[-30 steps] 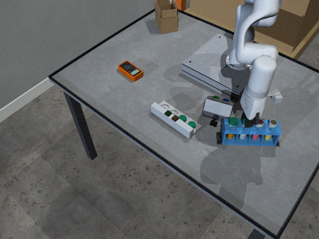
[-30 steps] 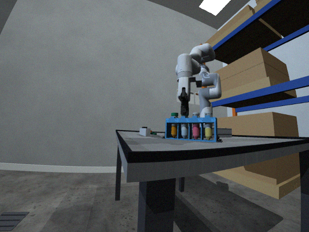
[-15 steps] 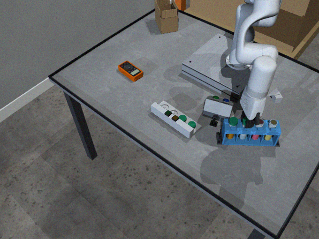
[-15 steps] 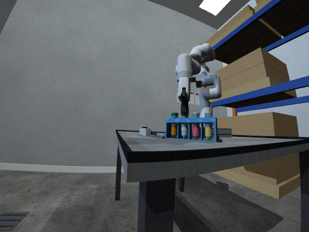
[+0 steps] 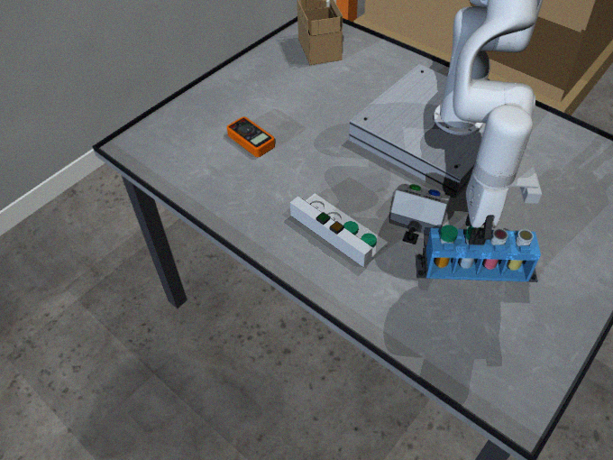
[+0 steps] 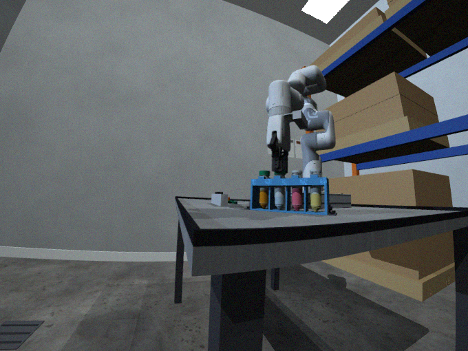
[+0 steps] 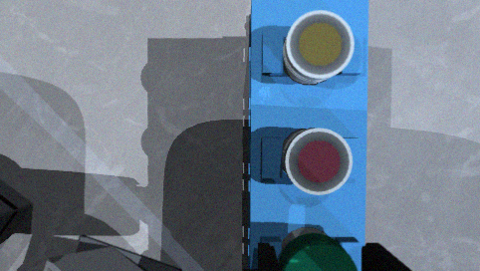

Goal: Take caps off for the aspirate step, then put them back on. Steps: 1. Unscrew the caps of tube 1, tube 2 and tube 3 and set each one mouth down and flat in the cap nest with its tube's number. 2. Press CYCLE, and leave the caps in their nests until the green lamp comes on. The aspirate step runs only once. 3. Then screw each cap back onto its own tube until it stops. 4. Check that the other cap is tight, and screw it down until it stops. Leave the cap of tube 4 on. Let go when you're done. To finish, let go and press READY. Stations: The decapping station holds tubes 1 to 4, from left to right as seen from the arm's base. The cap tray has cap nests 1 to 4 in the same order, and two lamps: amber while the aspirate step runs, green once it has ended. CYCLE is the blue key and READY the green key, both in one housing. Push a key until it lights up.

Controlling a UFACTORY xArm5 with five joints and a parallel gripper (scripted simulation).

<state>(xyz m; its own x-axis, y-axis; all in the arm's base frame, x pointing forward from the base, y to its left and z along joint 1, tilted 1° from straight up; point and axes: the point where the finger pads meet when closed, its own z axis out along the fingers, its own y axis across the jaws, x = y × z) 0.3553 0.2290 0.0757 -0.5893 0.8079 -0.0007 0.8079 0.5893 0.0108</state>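
The threaded neck is 20 mm below my hand. Also, from my hand: green key 80 mm behind, 190 mm to the right, 70 mm below; then blue key 90 mm behind, 140 mm to the right, 70 mm below; then key housing 70 mm behind, 160 mm to the right, 80 mm below.
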